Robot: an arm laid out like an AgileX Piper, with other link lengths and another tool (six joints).
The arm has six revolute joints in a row. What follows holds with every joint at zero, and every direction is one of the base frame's. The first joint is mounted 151.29 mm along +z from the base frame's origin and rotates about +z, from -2.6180 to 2.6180 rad. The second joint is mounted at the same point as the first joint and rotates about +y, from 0.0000 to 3.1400 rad. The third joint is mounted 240.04 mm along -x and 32.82 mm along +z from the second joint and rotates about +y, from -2.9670 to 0.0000 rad. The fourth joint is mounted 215.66 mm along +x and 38.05 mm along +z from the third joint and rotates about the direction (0.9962, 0, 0.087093), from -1.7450 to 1.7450 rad. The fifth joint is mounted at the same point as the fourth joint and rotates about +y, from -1.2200 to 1.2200 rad. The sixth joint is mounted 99.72 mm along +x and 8.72 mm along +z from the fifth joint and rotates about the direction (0.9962, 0, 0.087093), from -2.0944 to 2.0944 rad. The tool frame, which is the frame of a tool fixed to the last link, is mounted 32.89 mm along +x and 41.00 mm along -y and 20.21 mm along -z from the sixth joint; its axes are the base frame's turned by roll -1.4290, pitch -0.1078 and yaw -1.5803 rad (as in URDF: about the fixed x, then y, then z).
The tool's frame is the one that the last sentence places.
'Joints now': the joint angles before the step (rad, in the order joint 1, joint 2, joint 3, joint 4, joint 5, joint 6). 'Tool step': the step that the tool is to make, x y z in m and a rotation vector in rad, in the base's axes. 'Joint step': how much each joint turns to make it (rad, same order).
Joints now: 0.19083, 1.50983, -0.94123, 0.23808, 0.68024, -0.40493
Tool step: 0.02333, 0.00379, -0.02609, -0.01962, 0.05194, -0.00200
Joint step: 0.00242, 0.16426, -0.07379, -0.00580, -0.03674, -0.00007
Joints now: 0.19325, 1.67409, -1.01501, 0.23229, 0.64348, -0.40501
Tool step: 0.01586, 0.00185, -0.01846, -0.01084, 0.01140, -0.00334
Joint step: 0.00001, 0.10339, -0.04551, -0.00101, -0.04514, -0.00500
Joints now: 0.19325, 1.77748, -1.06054, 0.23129, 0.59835, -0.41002
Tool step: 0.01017, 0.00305, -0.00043, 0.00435, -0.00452, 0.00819
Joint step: 0.00109, 0.03589, -0.04941, 0.00677, 0.00982, -0.00990
